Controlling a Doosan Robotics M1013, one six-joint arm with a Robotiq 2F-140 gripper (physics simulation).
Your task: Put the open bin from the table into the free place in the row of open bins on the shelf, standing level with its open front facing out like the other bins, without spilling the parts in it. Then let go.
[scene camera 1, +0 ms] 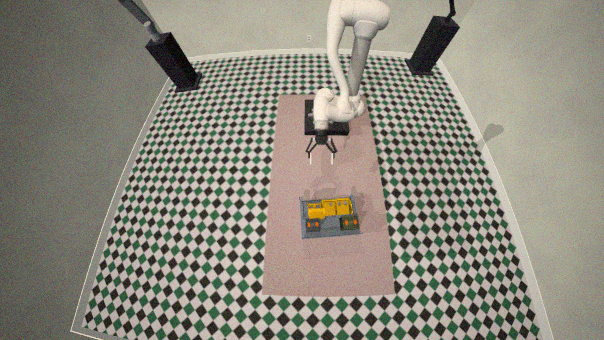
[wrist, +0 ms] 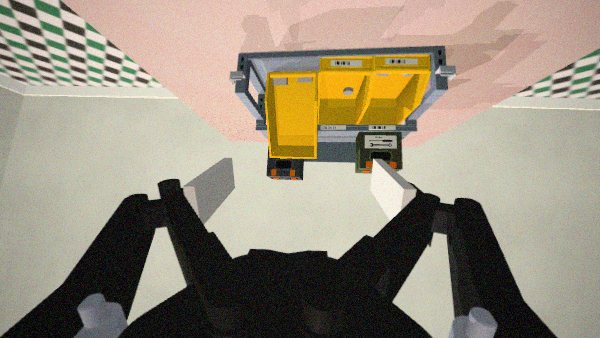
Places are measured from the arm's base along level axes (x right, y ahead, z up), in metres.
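Pixels of known places: gripper, fingertip midpoint: (scene camera 1: 321, 164) (wrist: 301, 173).
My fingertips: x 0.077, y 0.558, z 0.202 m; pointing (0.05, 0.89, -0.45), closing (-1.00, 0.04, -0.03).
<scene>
Behind a point stands the place of what it marks.
My gripper (scene camera 1: 321, 159) {z 0.202, x 0.077, y 0.558 m} (wrist: 301, 173) {z 0.202, x 0.077, y 0.558 m} is open and empty, well apart from the rack. Three yellow open bins show side by side on the grey shelf rack (scene camera 1: 327, 233) {z 0.044, x 0.056, y 0.976 m} (wrist: 340, 51) {z -0.053, x 0.031, y 0.729 m}: a left one (scene camera 1: 316, 213) {z 0.111, x 0.123, y 0.853 m} (wrist: 292, 117) {z 0.030, x 0.130, y 0.843 m}, a middle one (scene camera 1: 329, 208) {z -0.049, x 0.016, y 0.801 m} (wrist: 340, 102) {z -0.038, x 0.015, y 0.907 m} and a right one (scene camera 1: 343, 207) {z -0.049, x -0.088, y 0.799 m} (wrist: 400, 95) {z -0.041, x -0.125, y 0.875 m}. The left bin reaches lower in the wrist view, past the barcoded shelf edge. Barcode labels show at the upper ends of the other two, not on its upper end. Two grey patches show at its upper end. Its exact tilt and support are unclear.
A dark toolbox (scene camera 1: 313, 225) {z 0.165, x 0.148, y 0.929 m} (wrist: 285, 169) {z 0.146, x 0.147, y 0.887 m} is below the left bin in both views. A green toolbox (scene camera 1: 349, 222) {z 0.140, x -0.070, y 0.922 m} (wrist: 378, 152) {z 0.100, x -0.073, y 0.881 m} is at the right. The rack stands on a pink mat (scene camera 1: 325, 275) {z -0.058, x 0.078, y 1.247 m}. Two black pedestals (scene camera 1: 173, 62) (scene camera 1: 433, 45) stand at the back.
</scene>
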